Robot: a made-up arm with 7 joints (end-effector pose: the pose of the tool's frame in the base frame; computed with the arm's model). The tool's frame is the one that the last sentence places.
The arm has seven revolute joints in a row. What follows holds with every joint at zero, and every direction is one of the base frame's. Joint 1 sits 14.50 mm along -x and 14.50 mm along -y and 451.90 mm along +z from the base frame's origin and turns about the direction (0.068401, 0.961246, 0.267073). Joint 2 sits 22.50 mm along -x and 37.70 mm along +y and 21.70 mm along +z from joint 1 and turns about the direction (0.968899, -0.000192, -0.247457). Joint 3 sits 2.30 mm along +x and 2.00 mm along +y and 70.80 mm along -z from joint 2 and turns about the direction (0.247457, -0.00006, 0.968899). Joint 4 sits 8.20 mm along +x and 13.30 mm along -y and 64.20 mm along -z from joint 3 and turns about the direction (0.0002, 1, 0.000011). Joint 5 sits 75.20 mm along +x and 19.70 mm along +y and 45.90 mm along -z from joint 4 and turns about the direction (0.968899, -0.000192, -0.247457). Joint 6 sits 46.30 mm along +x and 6.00 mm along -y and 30.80 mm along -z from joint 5 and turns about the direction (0.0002, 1, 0.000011). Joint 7 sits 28.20 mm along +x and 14.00 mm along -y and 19.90 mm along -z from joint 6 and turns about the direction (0.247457, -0.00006, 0.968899). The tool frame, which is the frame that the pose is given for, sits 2.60 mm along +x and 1.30 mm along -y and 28.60 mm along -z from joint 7; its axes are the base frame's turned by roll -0.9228, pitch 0.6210 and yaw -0.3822 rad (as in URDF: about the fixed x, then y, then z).
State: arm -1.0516 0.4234 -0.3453 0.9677 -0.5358 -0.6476 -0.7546
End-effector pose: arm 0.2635 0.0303 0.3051 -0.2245 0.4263 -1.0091
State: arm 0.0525 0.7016 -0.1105 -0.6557 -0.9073 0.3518 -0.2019
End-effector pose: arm 0.1187 0.0089 0.3169 -0.7894 0.9710 -0.8316
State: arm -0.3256 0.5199 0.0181 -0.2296 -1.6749 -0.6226 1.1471
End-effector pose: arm 0.1998 0.0384 0.3893 -2.3525 -0.0310 0.5319
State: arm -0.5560 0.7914 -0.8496 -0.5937 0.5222 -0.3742 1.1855
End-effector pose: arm 0.1650 -0.0513 0.3526 -0.3680 -0.6972 -0.6738
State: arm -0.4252 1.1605 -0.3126 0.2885 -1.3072 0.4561 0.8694
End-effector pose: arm 0.1578 0.1448 0.3065 -0.7457 0.7920 0.9646
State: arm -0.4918 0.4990 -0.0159 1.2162 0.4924 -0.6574 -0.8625
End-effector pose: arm 0.0944 0.1632 0.1886 0.1942 1.5399 -0.7344
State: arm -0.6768 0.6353 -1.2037 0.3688 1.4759 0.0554 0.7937
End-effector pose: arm 0.1983 0.0187 0.2656 1.3330 -0.5150 -0.6762
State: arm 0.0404 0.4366 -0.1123 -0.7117 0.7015 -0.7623 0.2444
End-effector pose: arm 0.1651 0.0267 0.3686 0.2952 -0.5405 -0.6585
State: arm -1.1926 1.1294 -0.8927 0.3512 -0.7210 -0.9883 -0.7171
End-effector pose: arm 0.2582 0.0692 0.4075 0.5585 0.1319 -1.2641
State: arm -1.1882 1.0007 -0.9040 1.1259 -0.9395 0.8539 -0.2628
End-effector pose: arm 0.1719 0.1826 0.3256 -0.6910 1.4798 0.5917
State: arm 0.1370 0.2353 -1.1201 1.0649 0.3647 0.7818 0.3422
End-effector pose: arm -0.1132 0.1008 0.1963 1.2581 1.9517 0.1409
